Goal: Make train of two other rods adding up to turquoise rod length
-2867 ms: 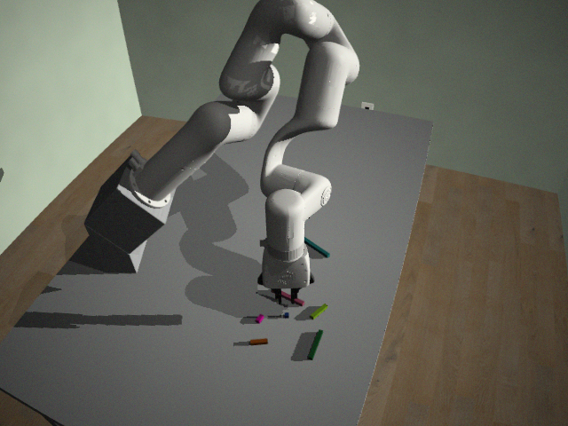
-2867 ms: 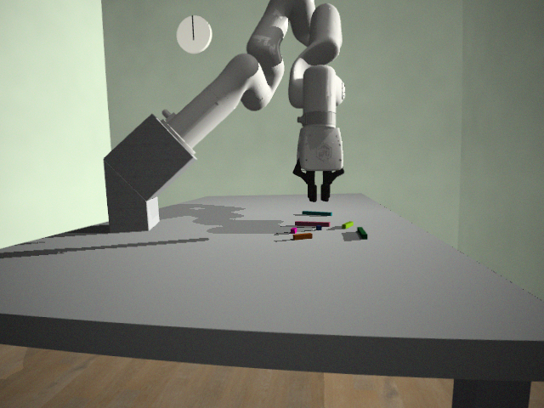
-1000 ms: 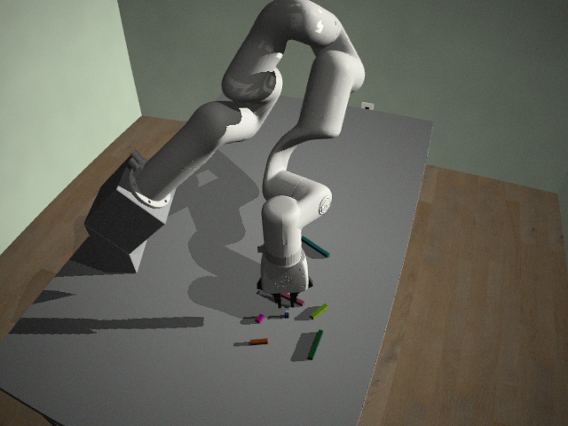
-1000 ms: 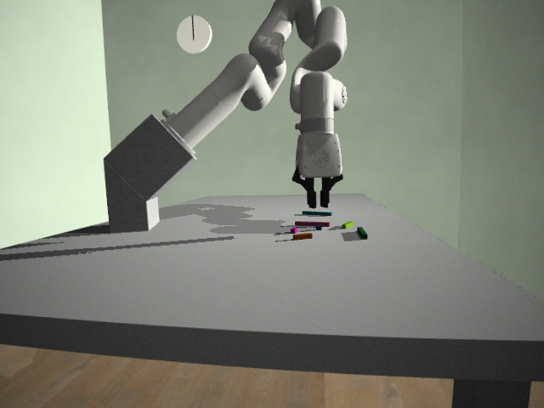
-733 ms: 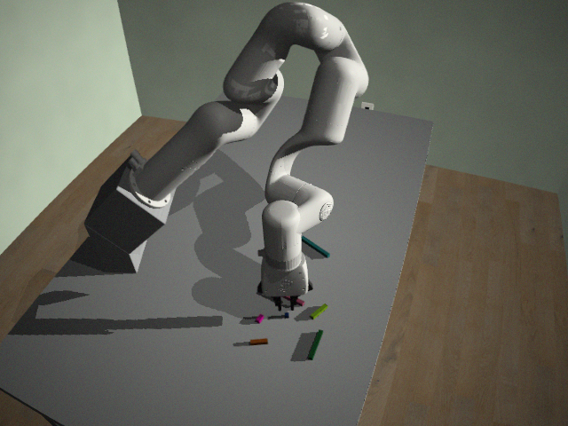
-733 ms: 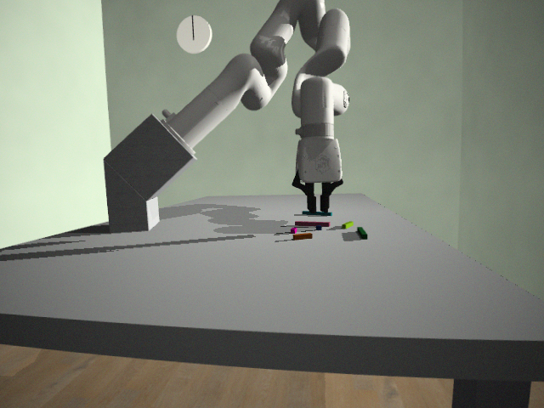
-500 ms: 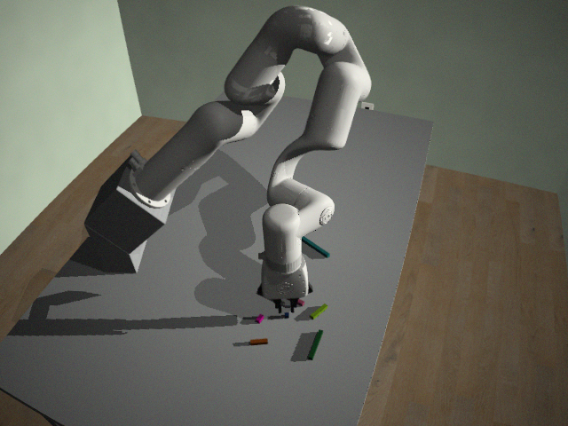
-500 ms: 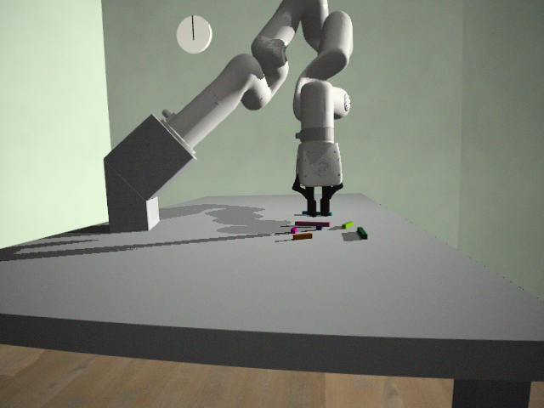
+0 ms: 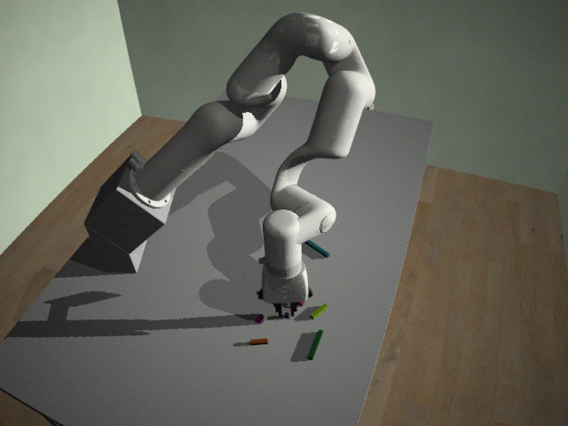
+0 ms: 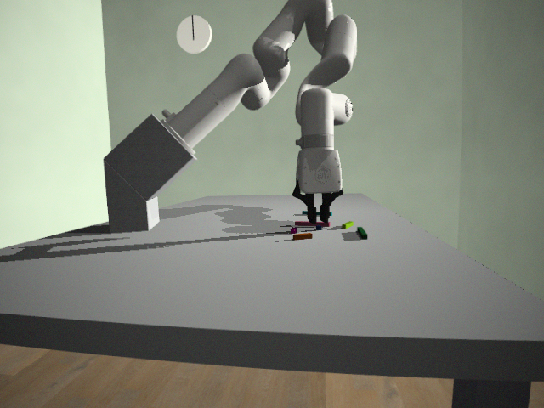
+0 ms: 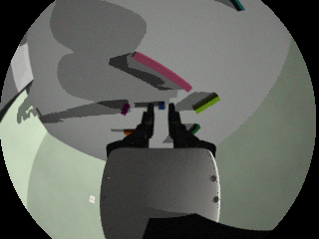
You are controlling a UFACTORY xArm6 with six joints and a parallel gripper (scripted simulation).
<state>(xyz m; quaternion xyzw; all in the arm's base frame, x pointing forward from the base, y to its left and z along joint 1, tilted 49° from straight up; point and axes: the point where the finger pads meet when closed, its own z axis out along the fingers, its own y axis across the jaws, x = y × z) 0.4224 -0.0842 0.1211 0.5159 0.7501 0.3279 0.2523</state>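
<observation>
The blue rod lies 30 mm below my hand. The rest, counted from my hand: pink rod: 50 mm to the left, 30 mm below, 20 mm behind; then magenta rod: 50 mm behind, 40 mm to the right, 30 mm below; then lime rod: 70 mm ahead, 40 mm to the left, 30 mm below.
</observation>
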